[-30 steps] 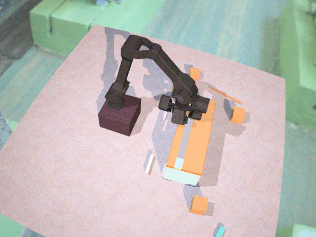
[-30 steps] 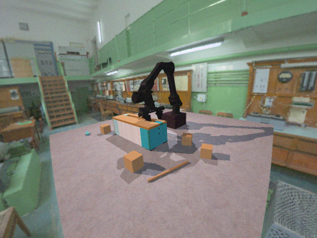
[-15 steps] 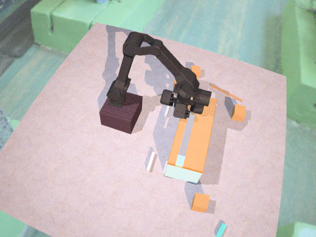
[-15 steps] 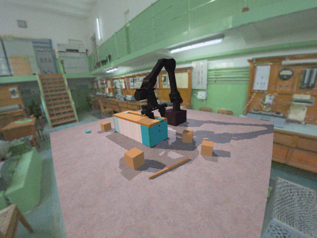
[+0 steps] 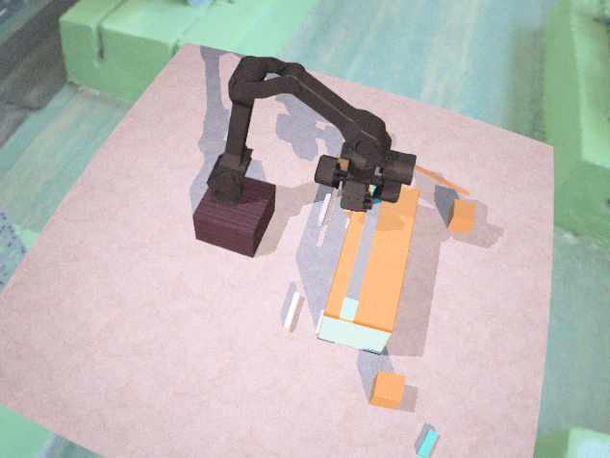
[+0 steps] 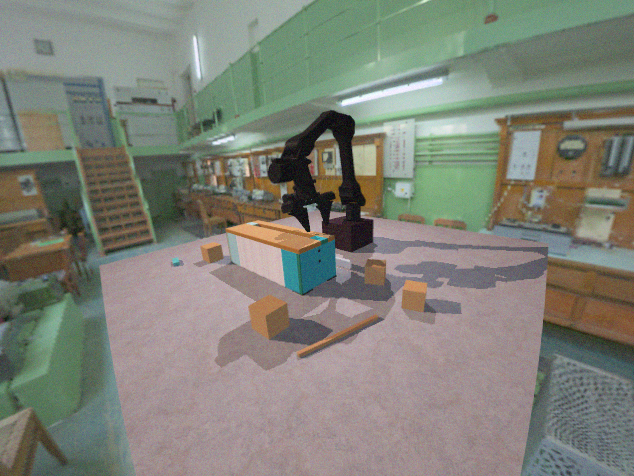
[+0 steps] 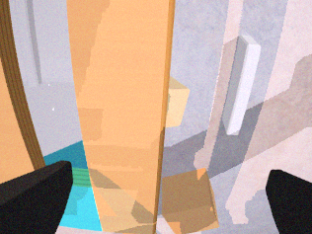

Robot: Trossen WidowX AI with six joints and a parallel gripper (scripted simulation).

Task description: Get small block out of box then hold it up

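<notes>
My gripper tip is now 10 mm short of the pale orange block, 30 mm to the right of it and 110 mm above it. The rest, counted from my gripper tip: thin orange stick: 220 mm ahead, 230 mm to the left, 140 mm below; then teal piece: 270 mm ahead, 510 mm to the right, 130 mm below; then long box: 30 mm ahead, 120 mm to the right, 80 mm below.
</notes>
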